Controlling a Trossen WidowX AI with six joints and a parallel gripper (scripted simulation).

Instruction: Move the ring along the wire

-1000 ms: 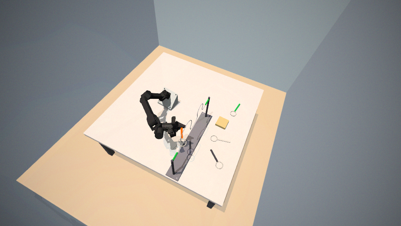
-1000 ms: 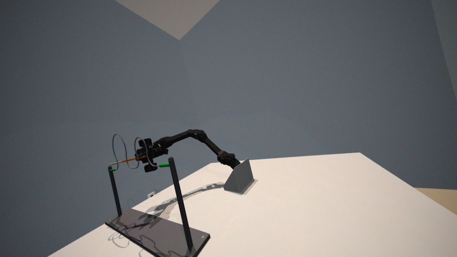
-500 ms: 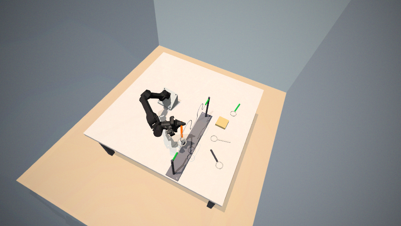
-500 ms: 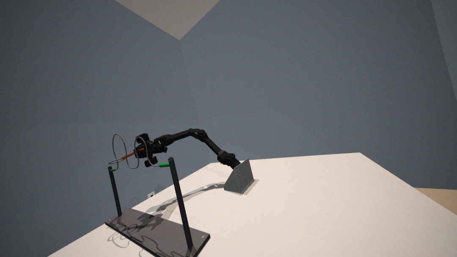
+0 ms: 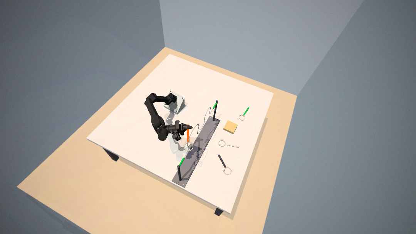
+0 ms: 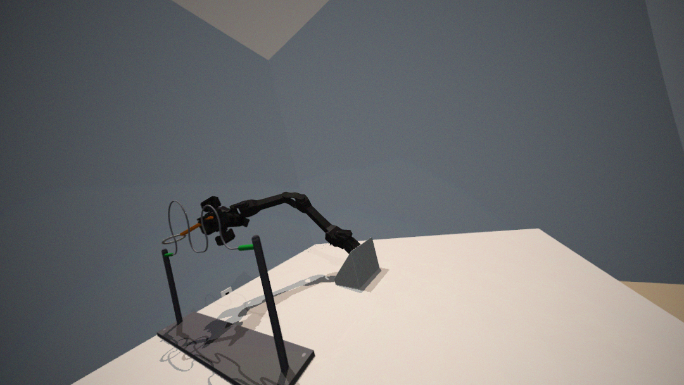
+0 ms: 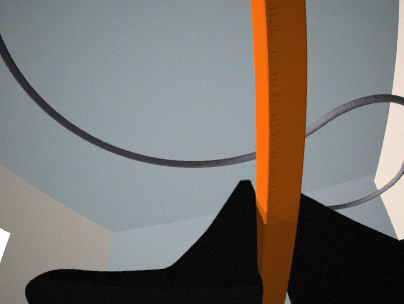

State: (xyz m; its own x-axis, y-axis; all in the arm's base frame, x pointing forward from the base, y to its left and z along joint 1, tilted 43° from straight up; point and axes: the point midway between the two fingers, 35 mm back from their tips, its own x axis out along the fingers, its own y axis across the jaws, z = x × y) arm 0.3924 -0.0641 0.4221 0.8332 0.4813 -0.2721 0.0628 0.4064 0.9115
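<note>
My gripper tip is 20 mm short of the ring with orange handle, 80 mm to the left of it and 30 mm above it. The rest, counted from my gripper tip: white-handled ring 220 mm ahead, 210 mm to the left, 370 mm below; black-handled ring 300 mm ahead, 30 mm to the left, 370 mm below; tan block 170 mm ahead, 380 mm to the left, 360 mm below.
</note>
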